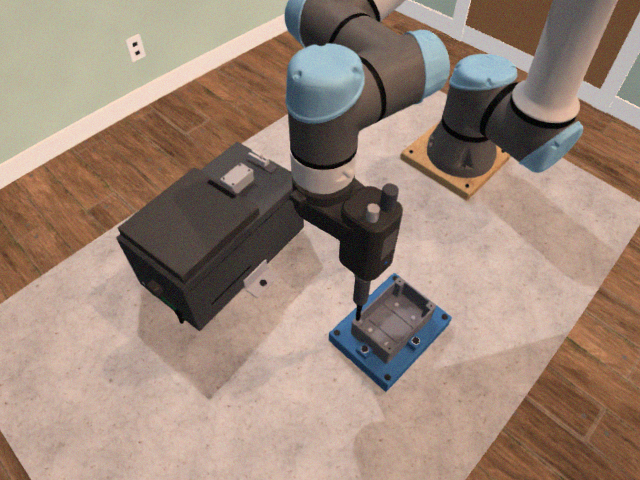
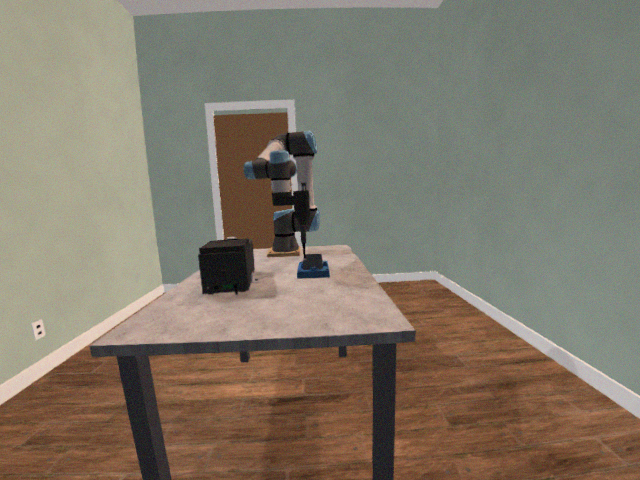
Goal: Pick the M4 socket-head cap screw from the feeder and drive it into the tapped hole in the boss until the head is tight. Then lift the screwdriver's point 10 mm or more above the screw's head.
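Observation:
The black screwdriver (image 1: 358, 314) (image 2: 304, 253) points straight down, with its thin tip at the left corner of the grey open box (image 1: 371, 341) (image 2: 313, 260). The tip is at or very close to the corner boss; whether it touches cannot be told. No M4 screw can be made out at the tip, and the hole in that boss is hidden by the bit. The box sits on a blue fixture plate (image 1: 405, 359) (image 2: 313, 271). The black screw feeder (image 1: 180, 222) (image 2: 226, 266) stands to the left, apart from the tool.
The feeder carries a light grey block (image 1: 236, 177) on its top, and a small white tab (image 1: 254, 279) sticks out from its side. The arm's base stands on a wooden plate (image 1: 434, 173) (image 2: 283, 253) at the back. The tabletop (image 1: 289, 413) (image 2: 258, 320) bears everything.

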